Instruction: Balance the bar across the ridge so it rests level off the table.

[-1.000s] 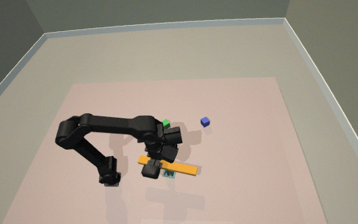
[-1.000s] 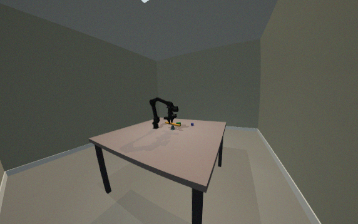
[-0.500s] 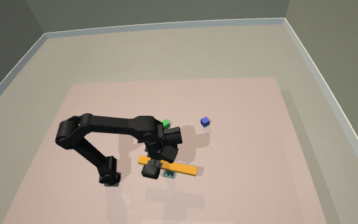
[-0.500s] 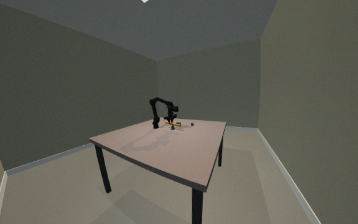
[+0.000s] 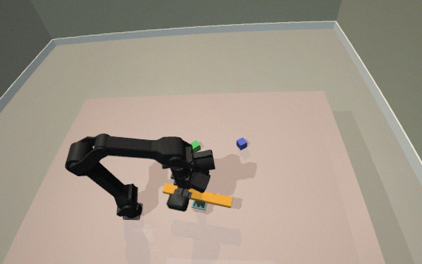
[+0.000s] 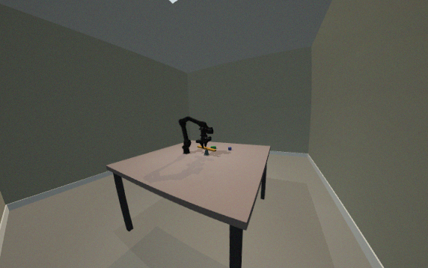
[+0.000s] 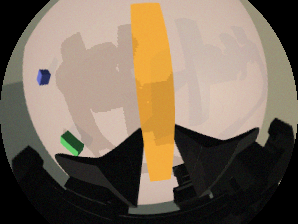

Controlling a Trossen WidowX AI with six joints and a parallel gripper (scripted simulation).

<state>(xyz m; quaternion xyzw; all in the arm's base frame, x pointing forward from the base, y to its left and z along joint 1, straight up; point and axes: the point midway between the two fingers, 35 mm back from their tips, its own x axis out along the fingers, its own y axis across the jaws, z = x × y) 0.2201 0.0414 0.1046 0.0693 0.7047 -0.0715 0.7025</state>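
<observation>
My gripper tip is 3 cm short of the orange bar and 1 cm to the left of it. The rest, counted from my gripper tip: green block (24 cm to the left, 5 cm below, 2 cm behind); then blue cube (26 cm to the left, 19 cm ahead, 5 cm below).
</observation>
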